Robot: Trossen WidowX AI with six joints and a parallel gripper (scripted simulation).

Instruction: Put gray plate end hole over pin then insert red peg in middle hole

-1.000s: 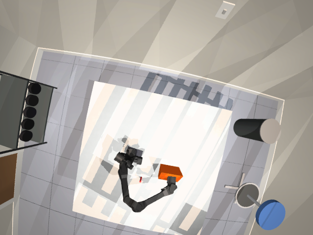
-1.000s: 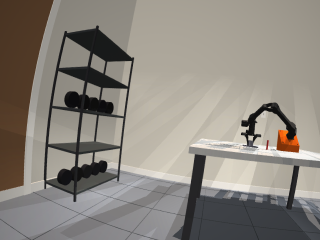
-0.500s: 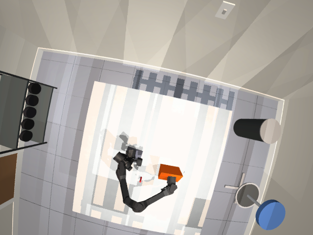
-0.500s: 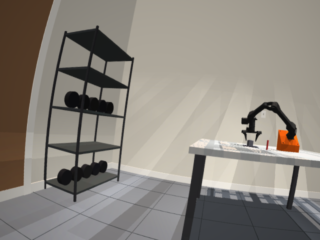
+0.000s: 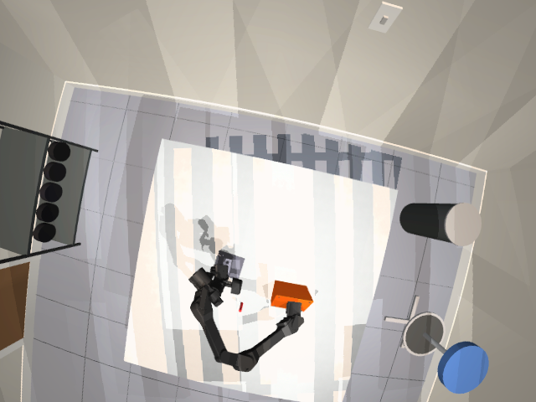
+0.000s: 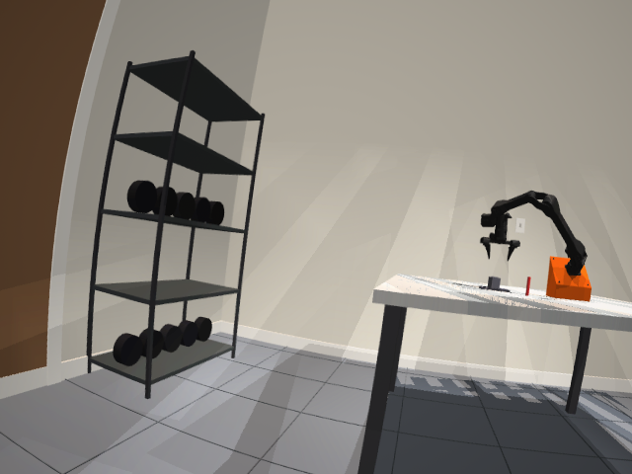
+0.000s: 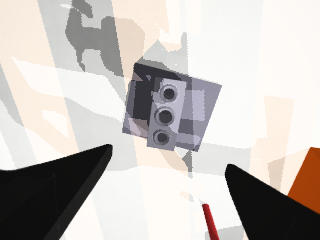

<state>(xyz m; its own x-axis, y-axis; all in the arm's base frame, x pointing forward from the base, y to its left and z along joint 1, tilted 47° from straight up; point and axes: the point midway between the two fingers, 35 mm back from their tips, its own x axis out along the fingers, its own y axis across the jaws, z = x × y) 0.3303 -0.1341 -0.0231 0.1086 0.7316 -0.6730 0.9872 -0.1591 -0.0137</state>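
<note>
The red peg is 190 mm to the left of my gripper tip, 100 mm below it and 80 mm behind it. From my gripper tip the other things lie so: darker base (130 mm below); then gray plate (90 mm below, 10 mm to the right, 10 mm ahead).
</note>
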